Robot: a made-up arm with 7 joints. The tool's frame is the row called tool. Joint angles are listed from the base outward.
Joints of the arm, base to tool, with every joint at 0 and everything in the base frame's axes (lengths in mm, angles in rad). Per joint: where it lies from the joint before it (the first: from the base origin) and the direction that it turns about. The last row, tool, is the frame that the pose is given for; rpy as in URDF.
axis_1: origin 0 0 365.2 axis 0 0 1
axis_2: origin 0 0 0 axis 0 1 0
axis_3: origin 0 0 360.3 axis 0 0 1
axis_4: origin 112.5 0 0 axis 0 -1 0
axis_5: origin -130.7 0 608.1 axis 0 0 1
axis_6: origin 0 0 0 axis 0 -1 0
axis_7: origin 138.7 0 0 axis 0 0 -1
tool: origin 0 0 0 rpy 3.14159 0 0
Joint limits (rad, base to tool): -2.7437..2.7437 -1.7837..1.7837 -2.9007..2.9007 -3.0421..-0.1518 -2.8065..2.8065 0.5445..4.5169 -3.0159..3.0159
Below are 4 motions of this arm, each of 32 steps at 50 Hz.
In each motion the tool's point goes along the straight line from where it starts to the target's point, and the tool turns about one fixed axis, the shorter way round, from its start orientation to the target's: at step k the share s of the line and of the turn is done. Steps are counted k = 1, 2, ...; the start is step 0. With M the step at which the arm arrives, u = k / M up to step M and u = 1 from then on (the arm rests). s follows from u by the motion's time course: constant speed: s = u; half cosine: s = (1 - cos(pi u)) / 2; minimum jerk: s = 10 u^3 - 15 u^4 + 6 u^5.
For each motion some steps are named. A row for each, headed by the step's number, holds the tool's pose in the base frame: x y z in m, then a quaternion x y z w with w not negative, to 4 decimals.
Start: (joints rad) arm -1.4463 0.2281 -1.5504 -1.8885 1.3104 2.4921 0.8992
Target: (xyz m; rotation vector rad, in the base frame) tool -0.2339 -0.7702 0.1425 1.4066 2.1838 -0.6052
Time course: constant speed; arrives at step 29
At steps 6, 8, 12, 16, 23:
6: -0.6970 -0.2238 0.5634 0.5912 0.6767 -0.4382 0.0228
8: -0.6567 -0.2713 0.5268 0.5869 0.6903 -0.4210 0.0417
12: -0.5762 -0.3664 0.4536 0.5769 0.7158 -0.3853 0.0794
16: -0.4957 -0.4614 0.3804 0.5649 0.7389 -0.3483 0.1168
23: -0.3547 -0.6277 0.2523 0.5392 0.7730 -0.2808 0.1813

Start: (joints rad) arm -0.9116 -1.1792 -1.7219 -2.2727 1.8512 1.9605 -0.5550
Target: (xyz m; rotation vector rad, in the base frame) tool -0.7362 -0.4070 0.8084 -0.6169 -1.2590 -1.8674
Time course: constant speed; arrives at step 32
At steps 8, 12, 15, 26, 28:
8: -0.6363 -0.4164 0.3555 0.1276 0.0758 -0.9115 0.3835
12: -0.6530 -0.4148 0.4310 0.0651 -0.0251 -0.9140 0.3996
15: -0.6654 -0.4137 0.4876 0.0176 -0.1006 -0.9073 0.4080
26: -0.7112 -0.4094 0.6952 -0.1548 -0.3661 -0.8209 0.4100
28: -0.7196 -0.4086 0.7329 -0.1849 -0.4109 -0.7953 0.4056

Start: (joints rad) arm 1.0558 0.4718 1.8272 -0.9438 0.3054 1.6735 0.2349
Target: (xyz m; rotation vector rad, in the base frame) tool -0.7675 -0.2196 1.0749 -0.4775 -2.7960 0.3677
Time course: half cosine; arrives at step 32
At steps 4, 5, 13, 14, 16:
4: -0.4108 0.5135 1.2444 -0.2356 -0.8185 0.3369 0.4012
5: -0.4186 0.4975 1.2407 -0.2344 -0.8231 0.3327 0.3960
13: -0.5283 0.2720 1.1886 -0.2157 -0.8817 0.2717 0.3198
14: -0.5459 0.2358 1.1802 -0.2124 -0.8900 0.2615 0.3071
16: -0.5821 0.1614 1.1630 -0.2054 -0.9062 0.2404 0.2808

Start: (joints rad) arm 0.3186 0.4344 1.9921 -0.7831 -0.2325 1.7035 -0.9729
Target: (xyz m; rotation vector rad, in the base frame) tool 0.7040 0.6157 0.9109 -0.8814 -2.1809 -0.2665
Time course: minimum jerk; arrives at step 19
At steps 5, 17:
5: 0.1307 0.5387 1.3069 -0.1055 -0.8645 -0.3226 0.3709
17: 0.6976 0.6148 0.9153 -0.3422 -0.8537 -0.1068 0.3777

